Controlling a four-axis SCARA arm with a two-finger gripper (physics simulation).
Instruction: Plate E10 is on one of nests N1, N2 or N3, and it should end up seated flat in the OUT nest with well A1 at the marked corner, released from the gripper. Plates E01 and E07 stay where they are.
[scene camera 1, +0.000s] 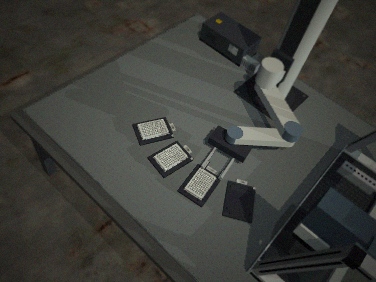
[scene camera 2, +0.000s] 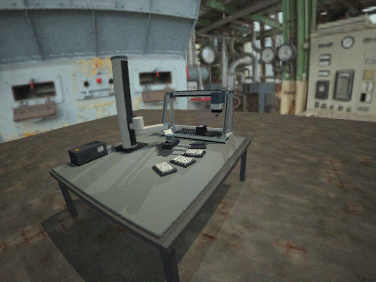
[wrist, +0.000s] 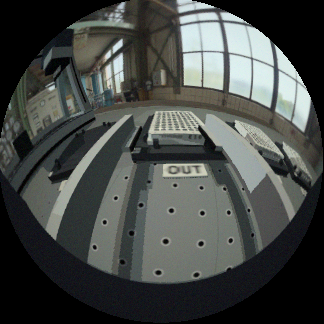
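Where they show: gripper, fingertip midpoint: (scene camera 1: 211, 172) (scene camera 2: 188, 148) (wrist: 170, 119); arm's base, link origin: (scene camera 2: 130, 147).
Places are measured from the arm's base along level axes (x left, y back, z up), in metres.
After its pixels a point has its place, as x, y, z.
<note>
The white well plate E10 (scene camera 1: 201, 183) @(0.099, -0.703, 0.037) (scene camera 2: 195, 152) @(0.075, -0.724, 0.039) (wrist: 177, 122) @(0.092, -0.680, 0.039) lies in the OUT nest (scene camera 1: 183, 189) (wrist: 180, 155) and looks level. The code on its near side is partly legible in the wrist view; well A1 cannot be made out. My gripper (scene camera 1: 212, 171) @(0.099, -0.643, 0.054) (wrist: 170, 119) @(0.099, -0.643, 0.054) is open and empty. Its fingertips stand apart at the two sides of the plate's near end, low down, with a gap on each side. Two other white plates, one (scene camera 1: 171, 156) @(-0.079, -0.699, 0.039) (scene camera 2: 182, 161) @(-0.118, -0.722, 0.039) (wrist: 257, 139) @(-0.052, -0.668, 0.039) and another (scene camera 1: 153, 128) @(-0.241, -0.650, 0.039) (scene camera 2: 164, 168) @(-0.266, -0.671, 0.038) (wrist: 296, 160) @(-0.190, -0.631, 0.040), sit in dark nests; their codes are unreadable.
An empty dark nest (scene camera 1: 239, 201) @(0.262, -0.644, 0.025) (scene camera 2: 198, 145) @(0.272, -0.649, 0.025) (wrist: 80, 150) @(0.238, -0.610, 0.025) lies on the other side of the OUT nest. Beyond it stands a framed gantry machine (scene camera 2: 226, 117) @(0.508, -0.841, 0.259). A dark box (scene camera 1: 228, 37) @(-0.373, 0.051, 0.127) (scene camera 2: 88, 153) @(-0.440, 0.034, 0.089) stands near the arm's base. The OUT label (wrist: 184, 170) @(0.079, -0.606, 0.015) faces the wrist camera.
</note>
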